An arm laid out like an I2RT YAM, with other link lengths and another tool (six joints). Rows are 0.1 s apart.
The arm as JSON. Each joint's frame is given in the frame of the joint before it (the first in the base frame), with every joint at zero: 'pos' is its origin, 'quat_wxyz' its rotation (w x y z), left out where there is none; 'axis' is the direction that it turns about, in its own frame. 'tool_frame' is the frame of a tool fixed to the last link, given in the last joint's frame.
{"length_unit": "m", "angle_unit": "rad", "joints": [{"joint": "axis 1", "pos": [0.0, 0.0, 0.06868], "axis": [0.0, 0.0, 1.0]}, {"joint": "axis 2", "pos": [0.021, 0.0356, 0.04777], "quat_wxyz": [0.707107, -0.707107, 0.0, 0.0], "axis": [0.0, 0.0, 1.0]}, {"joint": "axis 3", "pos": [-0.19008, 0.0, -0.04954], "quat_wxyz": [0.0, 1.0, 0.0, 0.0], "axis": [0.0, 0.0, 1.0]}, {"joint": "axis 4", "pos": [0.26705, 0.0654, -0.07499], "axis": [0.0, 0.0, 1.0]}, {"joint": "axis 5", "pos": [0.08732, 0.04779, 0.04], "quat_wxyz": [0.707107, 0.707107, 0.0, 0.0], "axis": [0.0, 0.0, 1.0]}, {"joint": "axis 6", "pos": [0.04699, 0.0, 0.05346], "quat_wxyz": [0.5, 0.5, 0.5, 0.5], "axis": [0.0, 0.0, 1.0]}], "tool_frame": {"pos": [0.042, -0.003, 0.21], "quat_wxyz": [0.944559, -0.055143, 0.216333, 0.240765]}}
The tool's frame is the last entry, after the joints.
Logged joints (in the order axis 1, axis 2, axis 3, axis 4, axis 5, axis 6), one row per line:
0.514 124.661 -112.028 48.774 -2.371 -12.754
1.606 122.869 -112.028 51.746 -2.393 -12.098
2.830 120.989 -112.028 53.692 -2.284 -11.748
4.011 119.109 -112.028 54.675 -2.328 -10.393
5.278 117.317 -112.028 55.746 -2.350 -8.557
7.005 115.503 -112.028 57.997 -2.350 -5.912
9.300 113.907 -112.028 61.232 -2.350 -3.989
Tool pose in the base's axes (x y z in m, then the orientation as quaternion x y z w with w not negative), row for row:
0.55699 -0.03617 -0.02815 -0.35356 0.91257 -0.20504 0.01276
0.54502 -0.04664 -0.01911 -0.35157 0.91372 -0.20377 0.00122
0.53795 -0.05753 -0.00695 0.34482 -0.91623 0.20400 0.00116
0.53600 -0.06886 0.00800 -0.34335 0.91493 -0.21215 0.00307
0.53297 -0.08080 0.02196 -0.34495 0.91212 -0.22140 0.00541
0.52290 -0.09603 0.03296 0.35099 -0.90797 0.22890 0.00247
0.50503 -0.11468 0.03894 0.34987 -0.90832 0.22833 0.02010
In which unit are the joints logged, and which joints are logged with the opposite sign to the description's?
The joints are logged in degrees. Opposite sign: axis 1, axis 3, axis 4, axis 5, axis 6.
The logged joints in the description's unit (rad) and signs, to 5 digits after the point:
-0.00897 2.17574 1.95526 -0.85127 0.04138 0.22260
-0.02803 2.14447 1.95526 -0.90314 0.04177 0.21115
-0.04939 2.11166 1.95526 -0.93710 0.03986 0.20504
-0.07001 2.07884 1.95526 -0.95426 0.04063 0.18139
-0.09212 2.04757 1.95526 -0.97295 0.04102 0.14935
-0.12226 2.01591 1.95526 -1.01224 0.04102 0.10318
-0.16232 1.98805 1.95526 -1.06870 0.04102 0.06962

